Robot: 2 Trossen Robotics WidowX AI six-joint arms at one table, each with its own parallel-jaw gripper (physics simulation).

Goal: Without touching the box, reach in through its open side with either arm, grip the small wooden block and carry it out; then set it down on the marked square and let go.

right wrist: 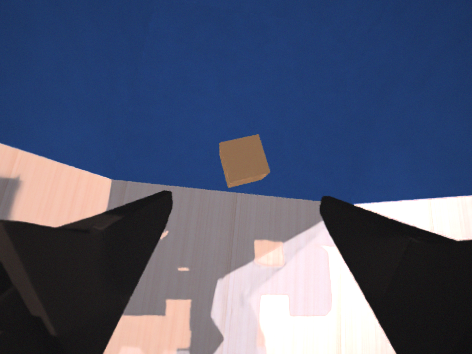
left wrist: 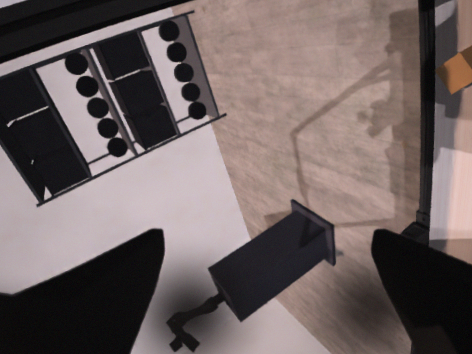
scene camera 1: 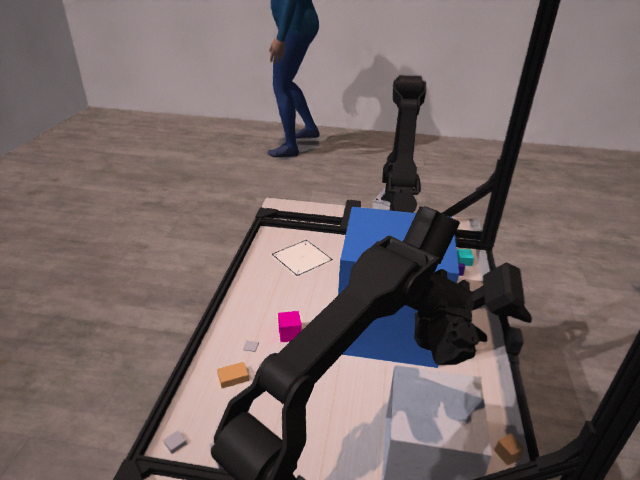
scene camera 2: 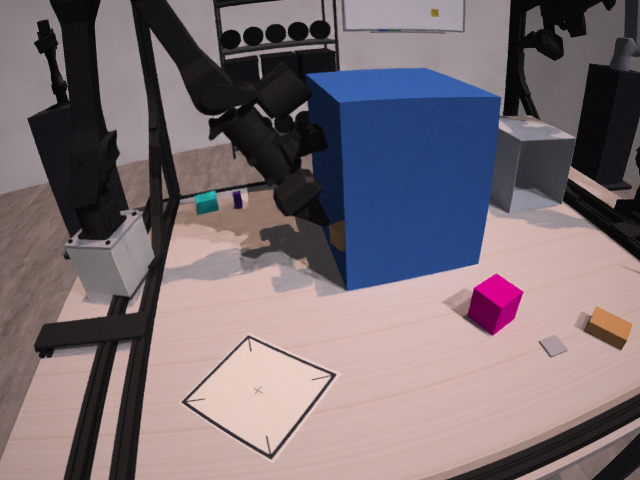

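Observation:
The blue box (scene camera 1: 379, 227) (scene camera 2: 413, 180) (right wrist: 235, 65) stands on the table, its open side facing left in scene camera 2. The small wooden block (scene camera 2: 338, 235) (right wrist: 244, 160) is inside, close to the opening. My right gripper (right wrist: 247, 200) is open and empty at the open side, the block showing beyond and between its fingertips in the right wrist view; the box hides it in scene camera 1. My left gripper (scene camera 1: 506, 328) (left wrist: 268, 240) is open and empty, high above the table's right side in scene camera 1. The marked square (scene camera 1: 302, 253) (scene camera 2: 258, 369) is bare.
A grey open box (scene camera 1: 434, 408) (scene camera 2: 537, 129) stands beyond the blue box in scene camera 2. A magenta cube (scene camera 1: 289, 325) (scene camera 2: 494, 304), an orange block (scene camera 1: 232, 374) (scene camera 2: 608, 328) and a grey tile (scene camera 1: 250, 346) (scene camera 2: 553, 345) lie aside. A teal block (scene camera 1: 465, 256) (scene camera 2: 206, 202) lies near the frame.

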